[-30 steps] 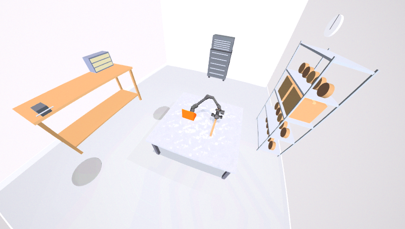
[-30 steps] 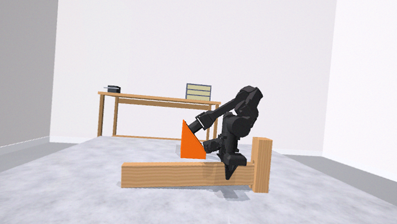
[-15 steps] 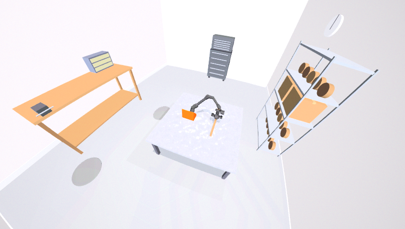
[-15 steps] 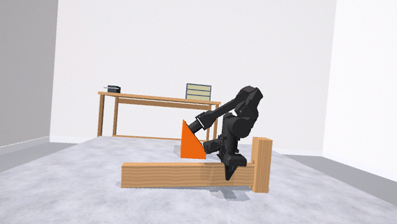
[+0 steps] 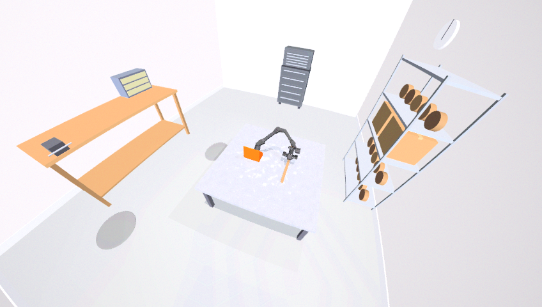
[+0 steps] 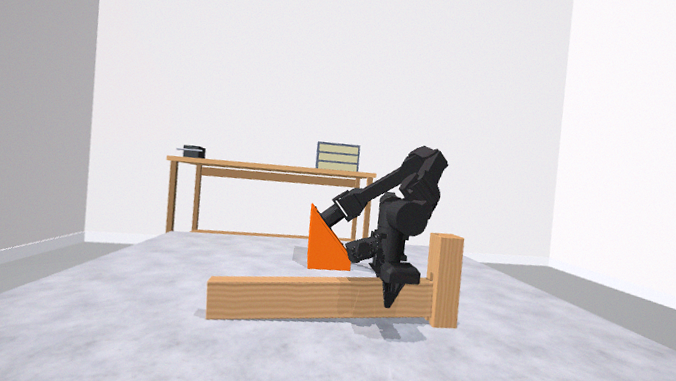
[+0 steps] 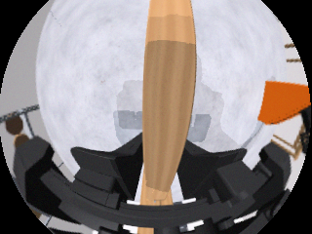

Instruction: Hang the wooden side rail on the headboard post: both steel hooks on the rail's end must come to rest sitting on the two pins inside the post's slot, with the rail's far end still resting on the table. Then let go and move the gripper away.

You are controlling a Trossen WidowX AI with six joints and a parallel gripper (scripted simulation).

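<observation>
The headboard post is 120 mm to the left of my gripper tip and 50 mm above it.
</observation>
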